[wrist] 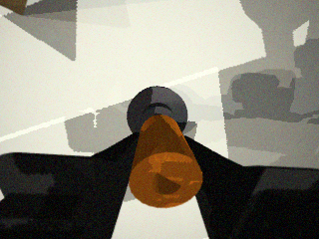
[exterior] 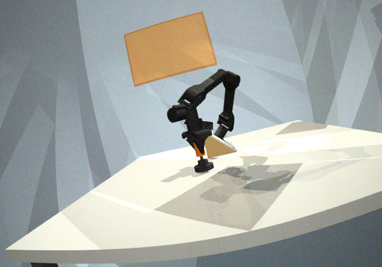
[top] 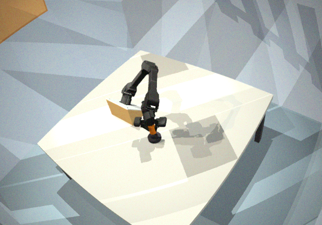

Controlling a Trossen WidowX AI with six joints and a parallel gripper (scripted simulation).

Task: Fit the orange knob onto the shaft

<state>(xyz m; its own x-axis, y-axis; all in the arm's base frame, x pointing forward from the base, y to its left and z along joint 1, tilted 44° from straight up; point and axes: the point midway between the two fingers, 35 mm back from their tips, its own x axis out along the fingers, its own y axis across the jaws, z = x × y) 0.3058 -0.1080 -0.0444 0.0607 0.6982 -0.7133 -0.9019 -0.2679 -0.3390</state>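
The orange knob is 20 mm above my gripper tip. Also, from my gripper tip: round dark pedestal (40 mm below).
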